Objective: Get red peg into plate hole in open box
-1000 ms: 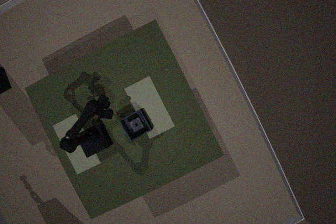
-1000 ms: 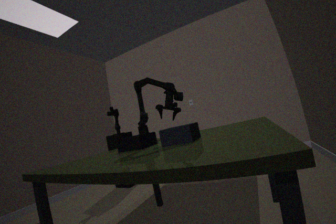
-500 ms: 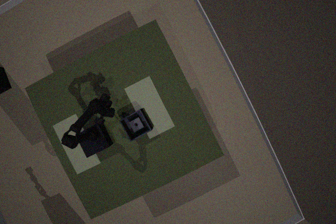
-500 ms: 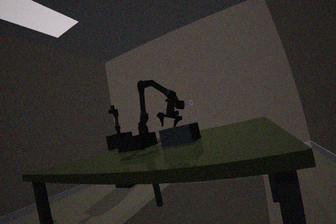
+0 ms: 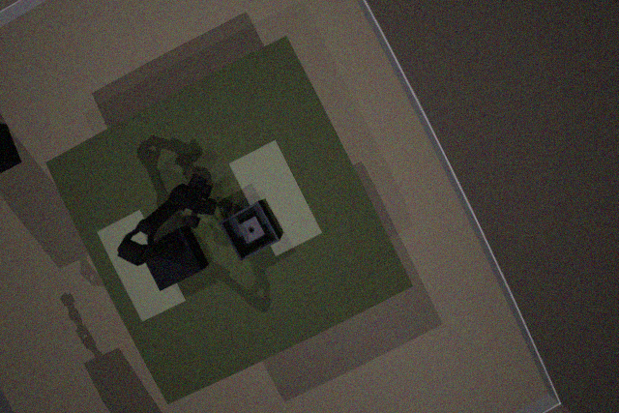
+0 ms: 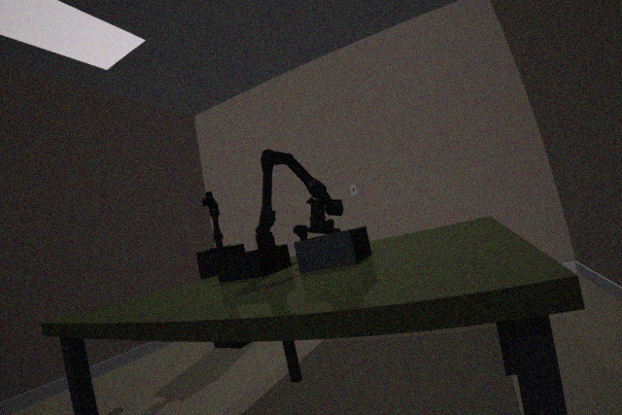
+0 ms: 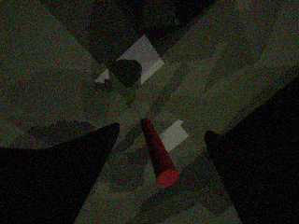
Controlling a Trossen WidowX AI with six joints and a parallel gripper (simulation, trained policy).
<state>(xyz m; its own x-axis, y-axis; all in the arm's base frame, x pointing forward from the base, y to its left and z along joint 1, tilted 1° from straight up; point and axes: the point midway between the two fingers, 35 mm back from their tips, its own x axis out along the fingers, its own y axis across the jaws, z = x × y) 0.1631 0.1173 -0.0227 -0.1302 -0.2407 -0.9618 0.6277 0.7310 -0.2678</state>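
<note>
Right now the red peg is 10 mm to the left of my gripper tip and 10 mm above it. From my gripper tip the other things lie so: dark box 170 mm to the right, 160 mm ahead, 10 mm below.
</note>
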